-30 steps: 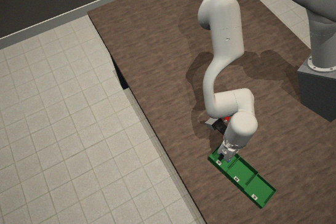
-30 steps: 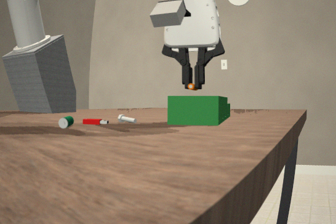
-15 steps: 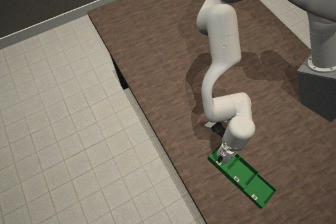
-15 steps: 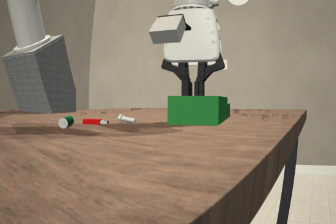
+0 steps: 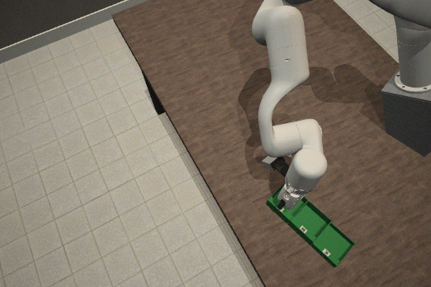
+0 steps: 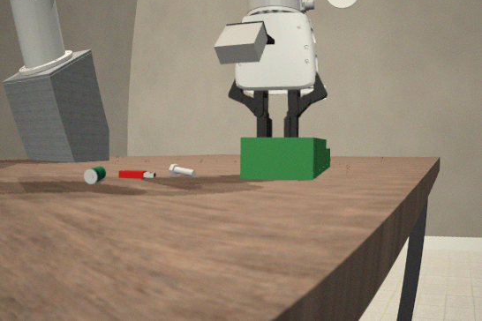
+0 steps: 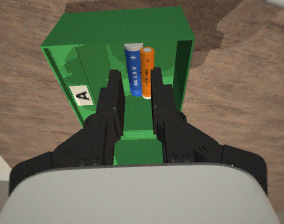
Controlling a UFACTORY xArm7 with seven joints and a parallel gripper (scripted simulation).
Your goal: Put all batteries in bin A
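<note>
Right now my hand is 40 mm above the blue battery. Also, from my hand: white bolt (100 mm behind, 70 mm to the right, 50 mm below); green three-compartment bin (80 mm to the left, 30 mm below, 10 mm behind); orange battery (30 mm below, 10 mm behind).
</note>
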